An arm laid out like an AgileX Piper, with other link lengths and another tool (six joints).
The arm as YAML. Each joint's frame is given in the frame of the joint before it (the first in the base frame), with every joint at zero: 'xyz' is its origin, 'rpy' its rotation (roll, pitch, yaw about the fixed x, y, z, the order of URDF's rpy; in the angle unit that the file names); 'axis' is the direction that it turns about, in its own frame. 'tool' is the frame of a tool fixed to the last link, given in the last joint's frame.
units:
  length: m
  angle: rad
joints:
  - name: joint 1
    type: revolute
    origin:
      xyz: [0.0, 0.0, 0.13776]
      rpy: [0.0, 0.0, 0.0]
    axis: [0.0, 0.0, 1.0]
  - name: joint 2
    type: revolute
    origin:
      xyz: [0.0, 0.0, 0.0]
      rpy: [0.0, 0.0, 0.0]
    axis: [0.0, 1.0, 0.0]
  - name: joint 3
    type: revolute
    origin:
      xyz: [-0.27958, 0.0, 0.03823]
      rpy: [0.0, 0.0, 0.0]
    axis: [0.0, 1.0, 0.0]
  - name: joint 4
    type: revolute
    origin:
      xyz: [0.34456, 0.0, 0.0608]
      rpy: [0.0, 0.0, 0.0]
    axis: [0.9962, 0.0, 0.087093]
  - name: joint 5
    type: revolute
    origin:
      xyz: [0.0, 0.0, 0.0]
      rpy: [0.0, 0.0, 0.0]
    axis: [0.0, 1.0, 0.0]
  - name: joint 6
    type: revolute
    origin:
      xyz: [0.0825, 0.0, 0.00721]
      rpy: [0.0, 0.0, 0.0]
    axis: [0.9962, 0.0, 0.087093]
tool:
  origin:
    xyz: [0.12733, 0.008, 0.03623]
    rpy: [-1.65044, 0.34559, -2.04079]
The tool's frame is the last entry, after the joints.
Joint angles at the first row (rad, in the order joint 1, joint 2, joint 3, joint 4, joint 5, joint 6):
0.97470, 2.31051, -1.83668, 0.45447, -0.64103, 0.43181
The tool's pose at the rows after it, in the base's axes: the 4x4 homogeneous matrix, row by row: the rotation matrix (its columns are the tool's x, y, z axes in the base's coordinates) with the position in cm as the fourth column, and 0 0 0 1 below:
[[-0.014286, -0.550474, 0.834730, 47.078], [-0.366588, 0.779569, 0.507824, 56.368], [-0.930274, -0.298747, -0.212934, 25.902], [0, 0, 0, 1]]
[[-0.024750, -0.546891, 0.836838, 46.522], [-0.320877, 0.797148, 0.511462, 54.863], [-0.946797, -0.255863, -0.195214, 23.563], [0, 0, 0, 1]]
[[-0.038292, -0.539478, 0.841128, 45.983], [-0.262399, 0.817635, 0.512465, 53.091], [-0.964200, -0.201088, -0.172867, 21.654], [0, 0, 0, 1]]
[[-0.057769, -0.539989, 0.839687, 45.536], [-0.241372, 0.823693, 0.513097, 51.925], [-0.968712, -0.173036, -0.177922, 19.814], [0, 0, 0, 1]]
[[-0.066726, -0.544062, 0.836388, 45.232], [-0.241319, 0.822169, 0.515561, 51.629], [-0.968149, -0.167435, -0.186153, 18.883], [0, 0, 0, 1]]
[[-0.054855, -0.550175, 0.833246, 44.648], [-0.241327, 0.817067, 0.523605, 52.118], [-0.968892, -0.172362, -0.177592, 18.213], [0, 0, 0, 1]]
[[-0.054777, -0.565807, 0.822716, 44.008], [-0.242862, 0.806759, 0.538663, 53.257], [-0.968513, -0.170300, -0.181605, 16.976], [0, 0, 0, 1]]
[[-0.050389, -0.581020, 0.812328, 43.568], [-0.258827, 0.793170, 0.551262, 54.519], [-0.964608, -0.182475, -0.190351, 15.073], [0, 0, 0, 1]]
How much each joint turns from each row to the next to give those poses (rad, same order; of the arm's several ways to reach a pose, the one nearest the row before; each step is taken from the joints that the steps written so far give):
-0.00375, -0.00144, 0.08386, -0.04965, -0.11391, 0.11336
0.00000, 0.00005, 0.08640, -0.02013, -0.10849, 0.07780
0.00000, -0.00003, 0.07839, -0.00264, -0.10852, 0.07408
0.00001, 0.00002, 0.05925, 0.00001, -0.05616, 0.04510
0.00192, 0.00181, 0.02357, -0.00203, -0.01624, 0.01528
0.01048, 0.01979, -0.00511, -0.00642, -0.02142, 0.00238
0.01701, 0.03822, -0.02743, -0.00157, -0.00614, 0.00677
0.01262, 0.05620, -0.04078, -0.01013, -0.00228, 0.00000

